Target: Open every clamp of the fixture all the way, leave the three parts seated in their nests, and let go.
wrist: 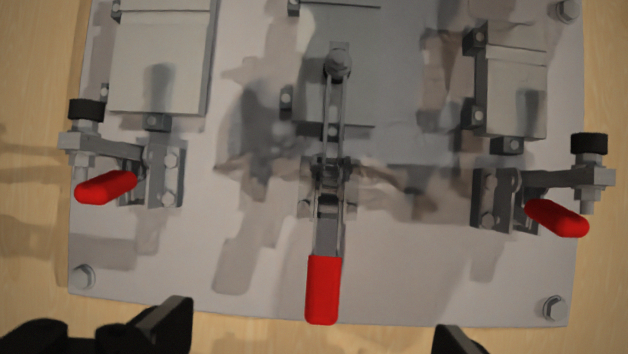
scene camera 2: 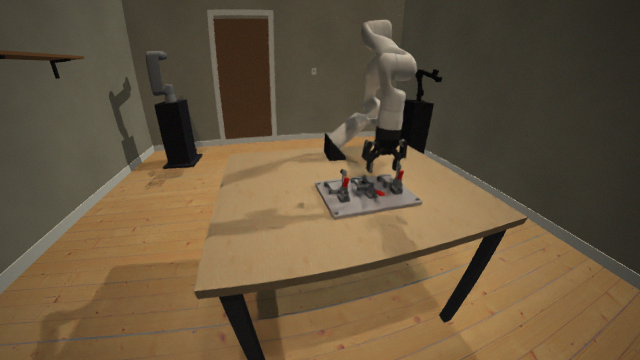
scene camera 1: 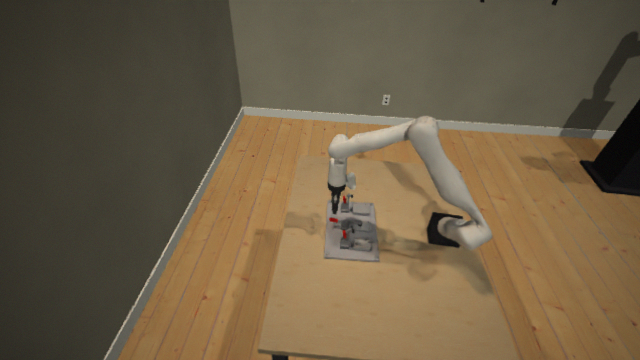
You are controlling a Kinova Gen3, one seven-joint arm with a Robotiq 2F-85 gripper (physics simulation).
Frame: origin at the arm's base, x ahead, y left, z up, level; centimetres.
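Seen in the pictures: gripper, fingertip midpoint: (wrist: 312,339) (scene camera 2: 382,170) (scene camera 1: 335,206); arm's base at its link origin: (scene camera 2: 333,143) (scene camera 1: 448,227).
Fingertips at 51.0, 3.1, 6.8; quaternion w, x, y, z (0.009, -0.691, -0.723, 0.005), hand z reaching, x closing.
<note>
Pixels of each thing's top centre, then the offset from my fingertips to it, as dx, dy, dz. Level surfaces: height alone.
- left part at its top centre: (wrist: 158,47) (scene camera 2: 336,183) (scene camera 1: 361,208) -12.1, -11.6, -10.3
- middle part at its top centre: (wrist: 338,49) (scene camera 2: 362,181) (scene camera 1: 363,225) -13.5, -0.6, -10.8
- right part at its top centre: (wrist: 518,78) (scene camera 2: 387,177) (scene camera 1: 362,243) -13.5, +10.4, -9.8
- wooden table at its surface level: dz -13.9
The fixture's grey plate (scene camera 1: 334,254) (scene camera 2: 360,207) (wrist: 400,285) lies on the table. The two outer clamps stand open, arms raised and red handles (scene camera 1: 344,199) (scene camera 1: 344,234) (scene camera 2: 346,182) (scene camera 2: 400,175) (wrist: 105,187) (wrist: 556,218) up. The middle clamp is closed: its arm reaches over the middle part and its red handle (scene camera 1: 333,220) (scene camera 2: 380,193) (wrist: 322,290) points outward, low. The left part (wrist: 160,65), middle part (wrist: 360,95) and right part (wrist: 517,95) appear seated; their far ends are cut off in the wrist view. My gripper (scene camera 1: 334,212) (scene camera 2: 383,169) (wrist: 313,317) is open and empty above the middle handle, one finger each side.
The raised outer clamp arms (wrist: 112,146) (wrist: 555,178) flank the middle clamp. Corner bolts (wrist: 83,276) (wrist: 555,308) stand on the plate. The wooden table (scene camera 1: 390,300) (scene camera 2: 280,250) carries the fixture, and the arm's black base (scene camera 1: 436,230) (scene camera 2: 334,147) is behind it.
</note>
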